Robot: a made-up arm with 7 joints. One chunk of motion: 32 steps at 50 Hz.
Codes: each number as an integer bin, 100 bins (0 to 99) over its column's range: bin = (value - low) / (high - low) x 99, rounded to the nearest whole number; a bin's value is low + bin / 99 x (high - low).
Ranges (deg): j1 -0.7..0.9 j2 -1.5..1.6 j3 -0.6..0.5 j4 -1.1..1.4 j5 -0.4..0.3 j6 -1..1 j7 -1.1..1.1
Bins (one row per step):
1: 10 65 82 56 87 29 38
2: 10 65 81 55 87 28 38
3: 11 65 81 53 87 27 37
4: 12 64 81 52 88 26 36
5: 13 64 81 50 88 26 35
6: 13 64 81 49 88 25 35
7: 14 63 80 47 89 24 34
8: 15 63 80 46 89 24 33
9: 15 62 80 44 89 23 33
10: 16 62 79 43 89 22 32
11: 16 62 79 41 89 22 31
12: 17 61 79 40 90 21 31
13: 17 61 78 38 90 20 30
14: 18 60 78 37 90 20 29
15: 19 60 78 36 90 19 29
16: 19 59 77 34 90 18 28
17: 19 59 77 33 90 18 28
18: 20 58 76 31 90 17 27
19: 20 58 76 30 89 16 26
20: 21 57 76 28 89 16 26
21: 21 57 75 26 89 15 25
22: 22 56 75 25 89 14 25
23: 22 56 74 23 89 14 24
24: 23 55 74 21 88 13 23
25: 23 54 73 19 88 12 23
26: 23 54 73 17 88 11 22
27: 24 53 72 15 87 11 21
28: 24 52 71 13 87 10 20
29: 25 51 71 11 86 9 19
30: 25 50 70 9 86 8 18
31: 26 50 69 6 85 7 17
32: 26 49 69 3 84 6 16
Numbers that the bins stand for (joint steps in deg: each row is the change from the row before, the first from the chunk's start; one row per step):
1: -0.538 0.535 0.311 0.314 0.215 -0.414 -0.256
2: -0.538 0.535 0.300 0.289 0.215 -0.434 -0.256
3: -0.522 0.535 0.300 0.238 0.215 -0.455 -0.278
4: -0.506 0.504 0.300 0.213 0.222 -0.475 -0.300
5: -0.490 0.504 0.300 0.163 0.222 -0.475 -0.322
6: -0.490 0.504 0.300 0.137 0.222 -0.495 -0.322
7: -0.474 0.473 0.289 0.087 0.229 -0.515 -0.344
8: -0.458 0.473 0.289 0.062 0.229 -0.515 -0.367
9: -0.458 0.441 0.289 0.011 0.229 -0.535 -0.367
10: -0.441 0.441 0.278 -0.014 0.229 -0.556 -0.389
11: -0.441 0.441 0.278 -0.065 0.229 -0.556 -0.411
12: -0.425 0.410 0.278 -0.090 0.236 -0.576 -0.411
13: -0.425 0.410 0.267 -0.140 0.236 -0.596 -0.433
14: -0.409 0.379 0.267 -0.166 0.236 -0.596 -0.456
15: -0.393 0.379 0.267 -0.191 0.236 -0.616 -0.456
16: -0.393 0.347 0.256 -0.241 0.236 -0.636 -0.478
17: -0.393 0.347 0.256 -0.267 0.236 -0.636 -0.478
18: -0.377 0.316 0.244 -0.317 0.236 -0.657 -0.500
19: -0.377 0.316 0.244 -0.342 0.229 -0.677 -0.522
20: -0.361 0.285 0.244 -0.393 0.229 -0.677 -0.522
21: -0.361 0.285 0.233 -0.443 0.229 -0.697 -0.544
22: -0.344 0.254 0.233 -0.469 0.229 -0.717 -0.544
23: -0.344 0.254 0.222 -0.519 0.229 -0.717 -0.567
24: -0.328 0.222 0.222 -0.570 0.222 -0.737 -0.589
25: -0.328 0.191 0.211 -0.620 0.222 -0.758 -0.589
26: -0.328 0.191 0.211 -0.671 0.222 -0.778 -0.611
27: -0.312 0.160 0.200 -0.721 0.215 -0.778 -0.633
28: -0.312 0.128 0.189 -0.772 0.215 -0.798 -0.656
29: -0.296 0.097 0.189 -0.822 0.208 -0.818 -0.678
30: -0.296 0.066 0.178 -0.873 0.208 -0.838 -0.700
31: -0.280 0.066 0.167 -0.948 0.201 -0.859 -0.722
32: -0.280 0.034 0.167 -1.024 0.194 -0.879 -0.744

